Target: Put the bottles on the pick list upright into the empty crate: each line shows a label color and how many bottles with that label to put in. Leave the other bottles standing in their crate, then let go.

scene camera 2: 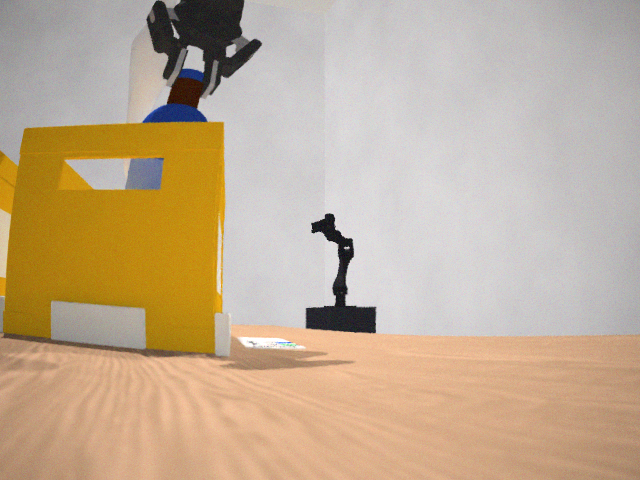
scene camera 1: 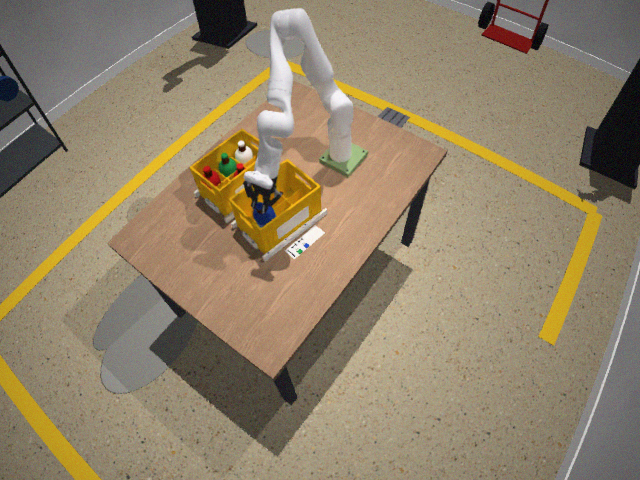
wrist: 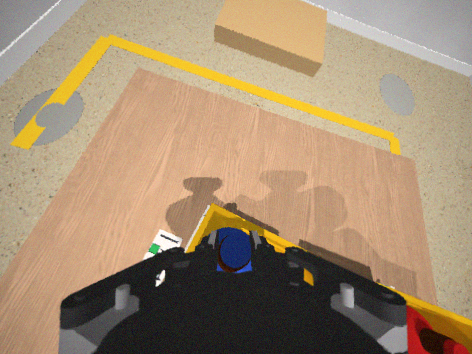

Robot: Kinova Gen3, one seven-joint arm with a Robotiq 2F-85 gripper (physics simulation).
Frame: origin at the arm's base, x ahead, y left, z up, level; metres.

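Seen in the pictures: gripper, fingertip midpoint: [scene camera 2: 189, 86] [scene camera 1: 258, 210] [wrist: 234, 240]; arm's base, link origin: [scene camera 1: 340, 153].
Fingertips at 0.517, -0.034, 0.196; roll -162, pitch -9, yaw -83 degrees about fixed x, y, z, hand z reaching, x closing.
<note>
Pixels of each thing's top centre, then the offset from my fingertips to it, as dx, dy, dz. Level surfaces: height alone.
- blue bottle, top centre: [wrist: 240, 275] [scene camera 2: 182, 77] [scene camera 1: 260, 200] -0.024, -0.005, +0.022
- front yellow crate, top centre: [scene camera 2: 142, 171] [scene camera 1: 274, 192] -0.118, -0.021, -0.049
- green bottle, top centre: [scene camera 1: 224, 155] -0.190, -0.307, -0.061
- white bottle, top centre: [scene camera 1: 241, 142] -0.275, -0.287, -0.061
- red bottle, top centre: [scene camera 1: 206, 168] -0.102, -0.327, -0.061
- second red-capped bottle, top centre: [scene camera 1: 239, 165] -0.173, -0.218, -0.061
- pick list, top centre: [scene camera 2: 265, 341] [wrist: 149, 275] [scene camera 1: 305, 241] -0.082, +0.116, -0.222
- wooden table, surface height: dz -0.224
My gripper [scene camera 1: 261, 204] [scene camera 2: 189, 86] [wrist: 234, 240] is shut on the neck of a blue bottle [scene camera 1: 265, 214] [scene camera 2: 174, 113] [wrist: 235, 252]. The bottle is mostly inside the near end of the front yellow crate [scene camera 1: 263, 240] [scene camera 2: 113, 232] [wrist: 202, 230], its shoulder above the rim, leaning slightly in scene camera 2. Its base is hidden. The other yellow crate [scene camera 1: 212, 198] holds a green bottle [scene camera 1: 226, 166], a white bottle [scene camera 1: 243, 153], a red bottle [scene camera 1: 210, 177] [wrist: 418, 327] and a second red-capped bottle [scene camera 1: 239, 168]. The pick list [scene camera 1: 306, 242] [scene camera 2: 258, 342] [wrist: 166, 239] shows green and blue marks; its numbers are unreadable now.
Both crates stand side by side on the wooden table [scene camera 1: 248, 304] [scene camera 2: 413, 413] [wrist: 165, 130], between pale edge strips. The arm's green base plate [scene camera 1: 356, 159] is farther back. A cardboard box [wrist: 275, 30] lies on the floor beyond the table.
</note>
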